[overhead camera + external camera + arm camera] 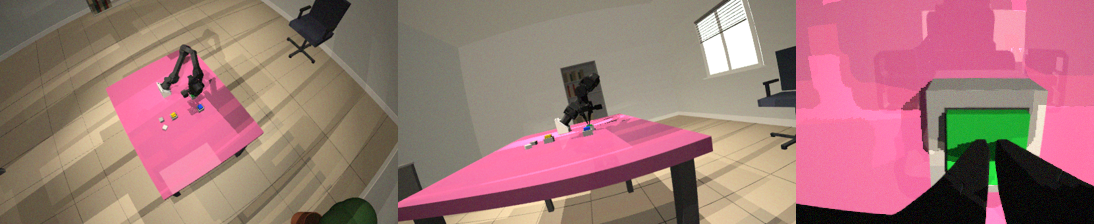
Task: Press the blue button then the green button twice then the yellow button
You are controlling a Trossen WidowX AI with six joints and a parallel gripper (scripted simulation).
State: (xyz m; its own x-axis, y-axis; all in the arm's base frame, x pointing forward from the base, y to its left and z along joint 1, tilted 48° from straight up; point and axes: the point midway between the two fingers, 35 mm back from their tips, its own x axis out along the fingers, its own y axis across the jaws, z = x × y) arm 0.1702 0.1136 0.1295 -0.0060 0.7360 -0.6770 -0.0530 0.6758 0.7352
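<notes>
The green button lies 1 cm below my gripper tip. From my gripper tip the other things lie so: grey block 32 cm to the right, 6 cm ahead, 2 cm below; then blue button 12 cm ahead, 1 cm to the right; then yellow button 22 cm to the right, 8 cm ahead.
</notes>
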